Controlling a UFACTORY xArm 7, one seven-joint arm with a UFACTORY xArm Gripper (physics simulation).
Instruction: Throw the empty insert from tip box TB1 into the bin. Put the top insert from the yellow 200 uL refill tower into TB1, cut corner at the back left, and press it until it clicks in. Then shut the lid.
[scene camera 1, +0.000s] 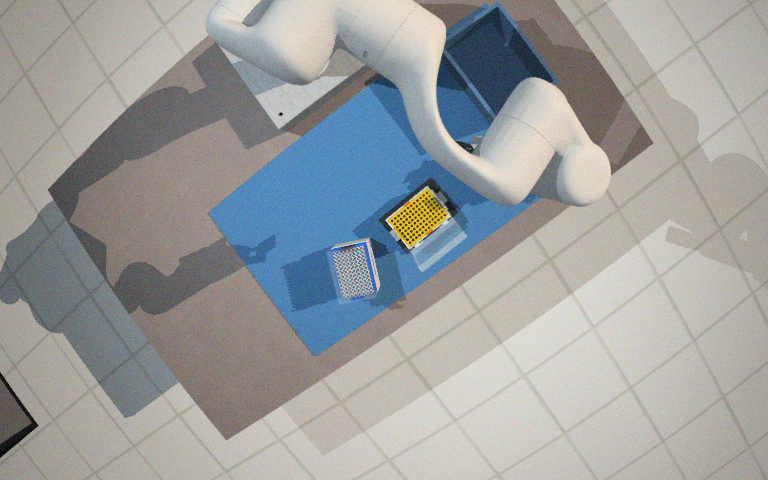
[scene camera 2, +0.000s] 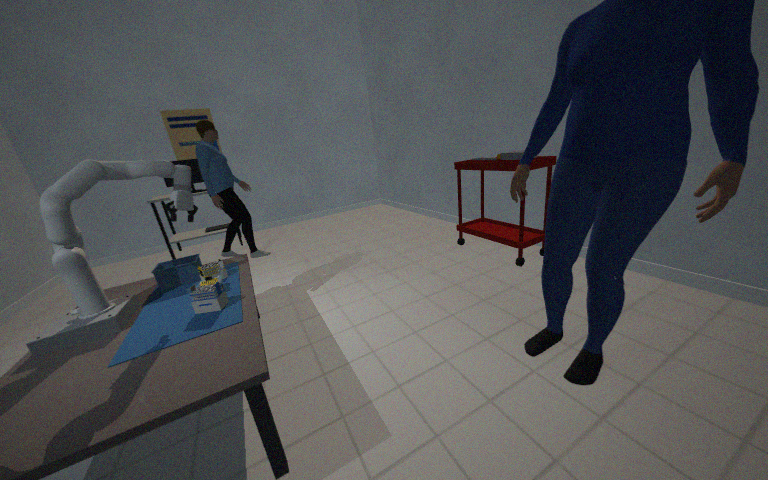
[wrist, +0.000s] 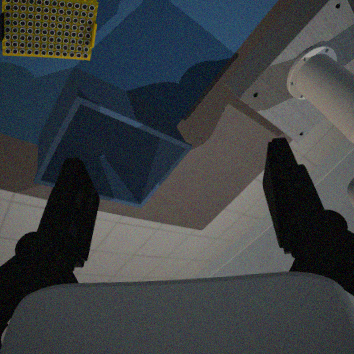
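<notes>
My gripper (scene camera 2: 182, 215) (wrist: 175, 169) is open and empty, high above the table; the arm hides most of it in scene camera 1. The blue open-topped bin (scene camera 1: 492, 62) (scene camera 2: 175, 273) (wrist: 135, 123) lies below, beyond the fingers in the wrist view. A yellow insert with rows of dark holes (scene camera 1: 417, 217) (wrist: 49, 31) sits on a dark and white holder, with a clear panel (scene camera 1: 440, 247) sticking out beside it. A white box with blue edges and a grey patterned top (scene camera 1: 355, 271) (scene camera 2: 208, 300) stands nearby. Which is TB1 and which the tower, I cannot tell.
The blue mat (scene camera 1: 271, 198) (scene camera 2: 164, 329) lies on the brown table (scene camera 1: 226, 384). The arm's base plate (scene camera 1: 283, 107) stands at the table's far side. A person in dark blue (scene camera 2: 628, 124), a person in light blue (scene camera 2: 212, 164) and a red cart (scene camera 2: 498, 165) show beyond the table.
</notes>
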